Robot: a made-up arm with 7 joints. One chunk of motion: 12 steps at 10 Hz.
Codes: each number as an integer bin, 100 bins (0 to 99) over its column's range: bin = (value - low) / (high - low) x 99, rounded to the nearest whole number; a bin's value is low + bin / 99 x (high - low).
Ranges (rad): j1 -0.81..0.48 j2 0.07..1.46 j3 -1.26..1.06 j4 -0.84..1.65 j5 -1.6..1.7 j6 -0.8..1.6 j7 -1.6..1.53
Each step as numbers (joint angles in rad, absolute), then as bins.
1 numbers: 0.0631 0.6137 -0.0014 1.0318 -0.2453 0.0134 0.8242
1 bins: 67 39 54 74 41 34 77
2 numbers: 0.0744 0.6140 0.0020 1.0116 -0.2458 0.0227 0.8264
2 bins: 68 39 54 74 41 34 77
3 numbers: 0.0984 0.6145 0.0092 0.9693 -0.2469 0.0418 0.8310
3 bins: 70 39 54 72 41 35 77
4 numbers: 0.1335 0.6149 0.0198 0.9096 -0.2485 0.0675 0.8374
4 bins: 72 39 55 70 41 36 77
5 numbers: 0.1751 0.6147 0.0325 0.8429 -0.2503 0.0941 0.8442
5 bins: 76 39 55 67 40 37 77
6 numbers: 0.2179 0.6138 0.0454 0.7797 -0.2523 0.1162 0.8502
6 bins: 79 39 56 64 40 38 77
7 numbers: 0.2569 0.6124 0.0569 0.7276 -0.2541 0.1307 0.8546
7 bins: 82 39 56 62 40 38 78
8 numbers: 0.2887 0.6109 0.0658 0.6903 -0.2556 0.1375 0.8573
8 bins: 84 39 57 61 40 39 78
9 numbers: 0.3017 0.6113 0.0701 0.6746 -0.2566 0.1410 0.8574
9 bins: 85 39 57 60 40 39 78
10 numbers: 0.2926 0.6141 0.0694 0.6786 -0.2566 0.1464 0.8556
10 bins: 85 39 57 60 40 39 78
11 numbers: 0.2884 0.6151 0.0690 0.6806 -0.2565 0.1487 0.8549
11 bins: 84 39 57 60 40 39 78
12 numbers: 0.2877 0.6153 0.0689 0.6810 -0.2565 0.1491 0.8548
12 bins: 84 39 57 60 40 39 78
